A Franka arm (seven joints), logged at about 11 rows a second.
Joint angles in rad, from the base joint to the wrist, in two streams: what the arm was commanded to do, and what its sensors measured. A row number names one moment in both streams.
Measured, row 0:
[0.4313 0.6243 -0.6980 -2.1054 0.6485 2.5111 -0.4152]
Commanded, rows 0 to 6:
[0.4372 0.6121 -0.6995 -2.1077 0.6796 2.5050 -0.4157]
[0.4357 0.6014 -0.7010 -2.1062 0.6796 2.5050 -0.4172]
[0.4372 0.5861 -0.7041 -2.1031 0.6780 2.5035 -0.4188]
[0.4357 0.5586 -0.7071 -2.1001 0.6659 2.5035 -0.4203]
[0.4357 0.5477 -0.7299 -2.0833 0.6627 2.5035 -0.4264]
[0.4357 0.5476 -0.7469 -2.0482 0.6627 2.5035 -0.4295]
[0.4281 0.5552 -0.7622 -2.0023 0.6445 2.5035 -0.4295]
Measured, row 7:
[0.4325 0.5817 -0.7245 -2.0636 0.6486 2.5136 -0.4149]
